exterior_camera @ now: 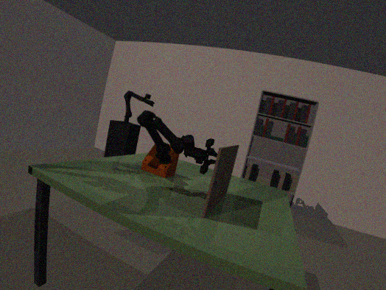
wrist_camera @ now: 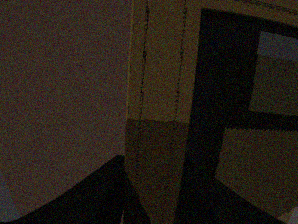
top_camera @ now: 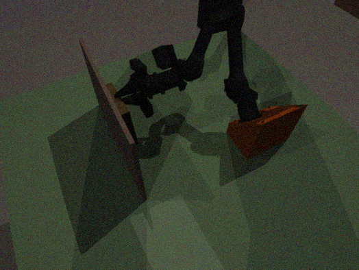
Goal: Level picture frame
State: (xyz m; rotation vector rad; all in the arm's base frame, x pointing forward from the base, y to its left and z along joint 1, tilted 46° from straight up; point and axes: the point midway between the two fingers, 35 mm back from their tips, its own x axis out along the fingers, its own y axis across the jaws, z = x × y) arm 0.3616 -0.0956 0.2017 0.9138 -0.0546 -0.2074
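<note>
The picture frame lies 1 cm ahead of my gripper tip, 1 cm to the left of it and 5 cm below it. Round my gripper tip: wall panel 2 cm ahead, 7 cm below.
</note>
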